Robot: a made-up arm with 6 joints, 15 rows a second.
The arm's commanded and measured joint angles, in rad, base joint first. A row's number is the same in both.
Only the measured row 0 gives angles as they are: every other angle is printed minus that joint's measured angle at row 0.
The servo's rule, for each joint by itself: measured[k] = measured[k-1] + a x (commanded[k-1-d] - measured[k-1]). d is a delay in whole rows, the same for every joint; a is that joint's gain. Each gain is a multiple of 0.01, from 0.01 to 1. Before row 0 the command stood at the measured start. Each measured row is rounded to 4 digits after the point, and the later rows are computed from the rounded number. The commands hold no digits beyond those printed.
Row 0, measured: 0.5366 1.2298 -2.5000 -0.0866 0.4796 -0.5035
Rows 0 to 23, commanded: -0.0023 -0.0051 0.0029 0.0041 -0.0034 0.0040; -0.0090 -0.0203 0.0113 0.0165 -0.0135 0.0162; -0.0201 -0.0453 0.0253 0.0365 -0.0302 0.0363; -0.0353 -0.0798 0.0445 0.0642 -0.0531 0.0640; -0.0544 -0.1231 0.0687 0.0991 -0.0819 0.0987; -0.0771 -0.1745 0.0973 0.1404 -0.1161 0.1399; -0.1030 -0.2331 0.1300 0.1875 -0.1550 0.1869; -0.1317 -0.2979 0.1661 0.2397 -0.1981 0.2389; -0.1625 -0.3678 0.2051 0.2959 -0.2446 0.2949; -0.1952 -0.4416 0.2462 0.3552 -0.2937 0.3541; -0.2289 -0.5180 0.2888 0.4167 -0.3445 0.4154; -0.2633 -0.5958 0.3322 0.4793 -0.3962 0.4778; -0.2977 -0.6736 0.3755 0.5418 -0.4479 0.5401; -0.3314 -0.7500 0.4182 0.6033 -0.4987 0.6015; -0.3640 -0.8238 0.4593 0.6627 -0.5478 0.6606; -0.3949 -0.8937 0.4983 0.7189 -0.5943 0.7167; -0.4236 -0.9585 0.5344 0.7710 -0.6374 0.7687; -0.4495 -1.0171 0.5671 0.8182 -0.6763 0.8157; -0.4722 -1.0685 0.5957 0.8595 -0.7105 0.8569; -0.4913 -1.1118 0.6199 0.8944 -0.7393 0.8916; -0.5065 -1.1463 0.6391 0.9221 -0.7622 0.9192; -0.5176 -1.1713 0.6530 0.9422 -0.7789 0.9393; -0.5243 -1.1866 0.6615 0.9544 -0.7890 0.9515; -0.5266 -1.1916 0.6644 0.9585 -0.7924 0.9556
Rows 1 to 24, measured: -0.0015 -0.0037 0.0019 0.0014 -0.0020 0.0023; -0.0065 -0.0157 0.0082 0.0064 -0.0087 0.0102; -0.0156 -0.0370 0.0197 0.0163 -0.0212 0.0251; -0.0288 -0.0678 0.0363 0.0321 -0.0397 0.0473; -0.0460 -0.1076 0.0580 0.0542 -0.0642 0.0766; -0.0668 -0.1558 0.0843 0.0826 -0.0943 0.1127; -0.0911 -0.2115 0.1149 0.1172 -0.1295 0.1550; -0.1183 -0.2737 0.1492 0.1576 -0.1693 0.2028; -0.1479 -0.3415 0.1867 0.2032 -0.2130 0.2553; -0.1796 -0.4136 0.2266 0.2534 -0.2598 0.3116; -0.2126 -0.4888 0.2683 0.3073 -0.3089 0.3708; -0.2466 -0.5658 0.3111 0.3641 -0.3595 0.4318; -0.2808 -0.6434 0.3542 0.4227 -0.4108 0.4935; -0.3147 -0.7202 0.3971 0.4823 -0.4618 0.5551; -0.3477 -0.7948 0.4388 0.5418 -0.5117 0.6152; -0.3793 -0.8660 0.4787 0.6002 -0.5596 0.6731; -0.4090 -0.9326 0.5160 0.6566 -0.6047 0.7276; -0.4361 -0.9934 0.5502 0.7099 -0.6462 0.7778; -0.4603 -1.0475 0.5807 0.7593 -0.6835 0.8229; -0.4811 -1.0938 0.6070 0.8039 -0.7159 0.8621; -0.4981 -1.1316 0.6285 0.8429 -0.7428 0.8946; -0.5112 -1.1602 0.6449 0.8757 -0.7637 0.9201; -0.5200 -1.1792 0.6560 0.9017 -0.7784 0.9380; -0.5244 -1.1881 0.6616 0.9204 -0.7865 0.9480
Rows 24 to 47, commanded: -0.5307 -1.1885 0.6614 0.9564 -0.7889 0.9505; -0.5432 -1.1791 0.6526 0.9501 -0.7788 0.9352; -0.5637 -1.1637 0.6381 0.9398 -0.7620 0.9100; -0.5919 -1.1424 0.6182 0.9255 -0.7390 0.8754; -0.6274 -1.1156 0.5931 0.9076 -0.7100 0.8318; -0.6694 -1.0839 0.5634 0.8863 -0.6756 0.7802; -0.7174 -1.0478 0.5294 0.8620 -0.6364 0.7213; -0.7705 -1.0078 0.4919 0.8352 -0.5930 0.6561; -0.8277 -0.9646 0.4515 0.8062 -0.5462 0.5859; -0.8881 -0.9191 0.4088 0.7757 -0.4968 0.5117; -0.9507 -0.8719 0.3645 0.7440 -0.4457 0.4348; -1.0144 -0.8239 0.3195 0.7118 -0.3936 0.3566; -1.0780 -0.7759 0.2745 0.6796 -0.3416 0.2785; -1.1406 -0.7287 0.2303 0.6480 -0.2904 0.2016; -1.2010 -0.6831 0.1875 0.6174 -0.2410 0.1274; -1.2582 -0.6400 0.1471 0.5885 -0.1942 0.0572; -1.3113 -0.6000 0.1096 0.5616 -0.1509 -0.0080; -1.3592 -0.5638 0.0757 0.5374 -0.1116 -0.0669; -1.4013 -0.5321 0.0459 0.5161 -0.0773 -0.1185; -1.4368 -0.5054 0.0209 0.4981 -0.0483 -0.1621; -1.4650 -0.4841 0.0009 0.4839 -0.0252 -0.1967; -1.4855 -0.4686 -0.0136 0.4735 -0.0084 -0.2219; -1.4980 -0.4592 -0.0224 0.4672 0.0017 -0.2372; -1.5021 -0.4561 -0.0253 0.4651 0.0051 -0.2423
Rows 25 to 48, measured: -0.5286 -1.1884 0.6615 0.9323 -0.7879 0.9494; -0.5384 -1.1817 0.6555 0.9382 -0.7826 0.9413; -0.5554 -1.1687 0.6438 0.9387 -0.7707 0.9235; -0.5799 -1.1498 0.6266 0.9343 -0.7523 0.8961; -0.6117 -1.1252 0.6042 0.9255 -0.7278 0.8594; -0.6504 -1.0955 0.5769 0.9126 -0.6975 0.8143; -0.6953 -1.0612 0.5451 0.8959 -0.6621 0.7613; -0.7457 -1.0228 0.5095 0.8759 -0.6220 0.7013; -0.8006 -0.9809 0.4706 0.8529 -0.5780 0.6355; -0.8592 -0.9364 0.4292 0.8274 -0.5309 0.5649; -0.9205 -0.8900 0.3859 0.7999 -0.4815 0.4907; -0.9834 -0.8424 0.3414 0.7708 -0.4305 0.4143; -1.0468 -0.7945 0.2966 0.7407 -0.3789 0.3369; -1.1096 -0.7471 0.2522 0.7101 -0.3276 0.2598; -1.1708 -0.7010 0.2089 0.6795 -0.2774 0.1843; -1.2294 -0.6571 0.1675 0.6495 -0.2291 0.1119; -1.2843 -0.6160 0.1287 0.6205 -0.1837 0.0436; -1.3345 -0.5784 0.0932 0.5931 -0.1419 -0.0194; -1.3793 -0.5451 0.0615 0.5677 -0.1044 -0.0759; -1.4178 -0.5165 0.0343 0.5447 -0.0719 -0.1250; -1.4494 -0.4932 0.0119 0.5246 -0.0448 -0.1659; -1.4736 -0.4755 -0.0052 0.5077 -0.0237 -0.1978; -1.4899 -0.4638 -0.0167 0.4943 -0.0090 -0.2203; -1.4981 -0.4583 -0.0225 0.4847 -0.0008 -0.2328
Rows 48 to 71, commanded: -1.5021 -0.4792 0.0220 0.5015 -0.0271 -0.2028; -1.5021 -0.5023 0.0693 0.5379 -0.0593 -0.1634; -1.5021 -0.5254 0.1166 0.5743 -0.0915 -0.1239; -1.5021 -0.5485 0.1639 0.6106 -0.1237 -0.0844; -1.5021 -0.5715 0.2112 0.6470 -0.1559 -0.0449; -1.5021 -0.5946 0.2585 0.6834 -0.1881 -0.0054; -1.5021 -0.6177 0.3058 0.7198 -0.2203 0.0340; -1.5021 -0.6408 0.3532 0.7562 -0.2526 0.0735; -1.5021 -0.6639 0.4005 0.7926 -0.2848 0.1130; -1.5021 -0.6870 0.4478 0.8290 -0.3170 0.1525; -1.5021 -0.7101 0.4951 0.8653 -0.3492 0.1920; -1.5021 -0.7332 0.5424 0.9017 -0.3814 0.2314; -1.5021 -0.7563 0.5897 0.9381 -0.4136 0.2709; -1.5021 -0.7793 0.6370 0.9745 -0.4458 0.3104; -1.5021 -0.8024 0.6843 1.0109 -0.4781 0.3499; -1.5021 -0.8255 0.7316 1.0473 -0.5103 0.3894; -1.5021 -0.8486 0.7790 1.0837 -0.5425 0.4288; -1.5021 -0.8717 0.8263 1.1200 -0.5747 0.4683; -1.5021 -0.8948 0.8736 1.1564 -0.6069 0.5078; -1.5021 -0.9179 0.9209 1.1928 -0.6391 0.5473; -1.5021 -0.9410 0.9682 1.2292 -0.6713 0.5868; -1.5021 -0.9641 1.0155 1.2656 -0.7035 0.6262; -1.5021 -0.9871 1.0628 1.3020 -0.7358 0.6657; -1.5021 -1.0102 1.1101 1.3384 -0.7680 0.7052
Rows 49 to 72, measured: -1.5008 -0.4733 0.0073 0.4902 -0.0161 -0.2157; -1.5017 -0.4942 0.0488 0.5059 -0.0412 -0.1859; -1.5020 -0.5167 0.0942 0.5285 -0.0704 -0.1506; -1.5021 -0.5396 0.1409 0.5556 -0.1013 -0.1129; -1.5021 -0.5626 0.1880 0.5858 -0.1330 -0.0741; -1.5021 -0.5856 0.2352 0.6180 -0.1650 -0.0349; -1.5021 -0.6087 0.2825 0.6516 -0.1971 0.0044; -1.5021 -0.6318 0.3299 0.6861 -0.2293 0.0438; -1.5021 -0.6549 0.3772 0.7212 -0.2615 0.0832; -1.5021 -0.6780 0.4245 0.7568 -0.2937 0.1227; -1.5021 -0.7011 0.4718 0.7926 -0.3259 0.1622; -1.5021 -0.7242 0.5191 0.8286 -0.3581 0.2016; -1.5021 -0.7473 0.5664 0.8647 -0.3903 0.2411; -1.5021 -0.7703 0.6137 0.9009 -0.4225 0.2806; -1.5021 -0.7934 0.6610 0.9372 -0.4547 0.3201; -1.5021 -0.8165 0.7083 0.9735 -0.4869 0.3596; -1.5021 -0.8396 0.7557 1.0099 -0.5191 0.3990; -1.5021 -0.8627 0.8030 1.0462 -0.5513 0.4385; -1.5021 -0.8858 0.8503 1.0826 -0.5835 0.4780; -1.5021 -0.9089 0.8976 1.1190 -0.6157 0.5175; -1.5021 -0.9320 0.9449 1.1554 -0.6479 0.5570; -1.5021 -0.9551 0.9922 1.1918 -0.6801 0.5964; -1.5021 -0.9781 1.0395 1.2282 -0.7124 0.6359; -1.5021 -1.0012 1.0868 1.2646 -0.7446 0.6754
